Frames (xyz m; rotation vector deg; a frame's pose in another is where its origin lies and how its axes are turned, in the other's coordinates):
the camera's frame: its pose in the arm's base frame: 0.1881 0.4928 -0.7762 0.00 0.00 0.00
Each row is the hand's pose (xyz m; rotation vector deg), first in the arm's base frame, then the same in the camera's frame.
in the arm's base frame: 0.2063 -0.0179 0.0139 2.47 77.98 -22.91
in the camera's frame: 0.0182 -0.5107 0.7901 2.47 77.98 -22.91
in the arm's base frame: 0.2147 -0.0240 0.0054 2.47 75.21 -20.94
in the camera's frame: 0.0266 -0.5168 0.7816 2.47 75.21 -20.94
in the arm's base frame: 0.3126 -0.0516 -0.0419 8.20 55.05 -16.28
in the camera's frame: 0.1245 -0.5444 0.7343 8.20 55.05 -16.28
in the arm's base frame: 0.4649 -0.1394 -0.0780 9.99 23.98 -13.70
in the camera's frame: 0.2768 -0.6322 0.6982 9.99 23.98 -13.70
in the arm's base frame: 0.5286 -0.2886 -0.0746 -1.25 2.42 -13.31
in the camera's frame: 0.3405 -0.7814 0.7016 -1.25 2.42 -13.31
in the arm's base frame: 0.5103 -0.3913 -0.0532 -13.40 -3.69 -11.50
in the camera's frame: 0.3222 -0.8841 0.7230 -13.40 -3.69 -11.50
